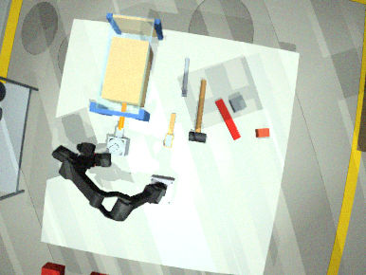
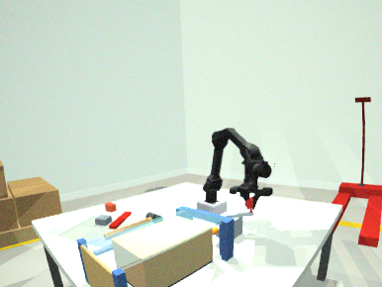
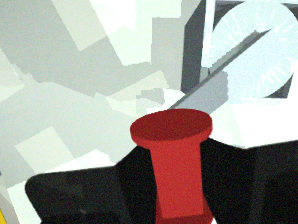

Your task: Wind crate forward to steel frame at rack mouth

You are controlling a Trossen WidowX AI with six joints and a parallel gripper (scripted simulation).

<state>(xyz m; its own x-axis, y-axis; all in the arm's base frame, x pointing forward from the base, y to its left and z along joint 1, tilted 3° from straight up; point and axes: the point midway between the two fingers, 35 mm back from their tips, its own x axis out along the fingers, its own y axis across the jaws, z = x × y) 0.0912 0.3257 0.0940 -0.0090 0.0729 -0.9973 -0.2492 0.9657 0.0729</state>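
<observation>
My gripper tip is 3 cm to the left of the winch handle, 2 cm short of it and 1 cm above it. From my gripper tip the other things lie so: winch 8 cm to the right, 8 cm below, 6 cm ahead; then red grip 2 cm above; then blue frame 23 cm ahead, 6 cm to the right, 1 cm below.
</observation>
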